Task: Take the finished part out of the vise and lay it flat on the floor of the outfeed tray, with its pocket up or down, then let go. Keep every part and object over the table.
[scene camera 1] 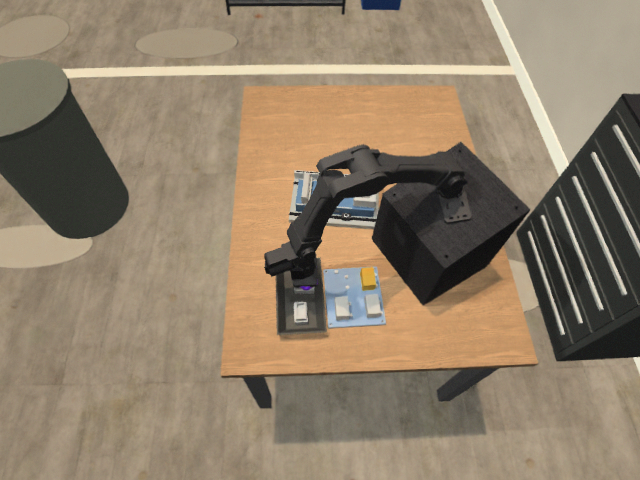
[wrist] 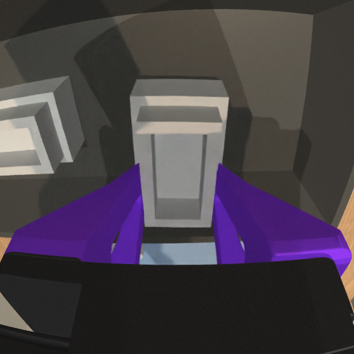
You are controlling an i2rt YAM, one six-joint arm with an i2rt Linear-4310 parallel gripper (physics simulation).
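Where they show: gripper, fingertip midpoint: (scene camera 1: 306, 284); arm's base, link origin: (scene camera 1: 450, 189).
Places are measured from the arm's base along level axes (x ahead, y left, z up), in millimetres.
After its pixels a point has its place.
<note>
The finished part (wrist: 178, 172) (scene camera 1: 303, 290) @(x 412, y 165, z -247 mm) is a light grey block with a pocket and a step. In the wrist view its pocket faces the camera. My gripper (wrist: 178, 174) (scene camera 1: 305, 287) @(x 401, y 147, z -246 mm), with purple fingers, is shut on its two long sides. The outfeed tray (scene camera 1: 301, 331) @(x 424, y 290, z -249 mm) (wrist: 327, 85) is dark with raised walls; the held part is over or in its far half. Whether it touches the tray floor cannot be told. The vise (scene camera 1: 337, 209) @(x 286, y -116, z -237 mm) has a blue body and light jaws and is partly hidden by the arm.
Another grey part (scene camera 1: 300, 312) @(x 424, y 230, z -255 mm) (wrist: 37, 130) lies in the tray's near half, to the left in the wrist view. A light blue board (scene camera 1: 356, 322) @(x 261, y 262, z -279 mm) beside the tray carries two grey blocks and a yellow block (scene camera 1: 368, 278) @(x 214, y 138, z -244 mm). The black arm pedestal (scene camera 1: 439, 248) @(x 57, y 163, z -35 mm) stands to the right.
</note>
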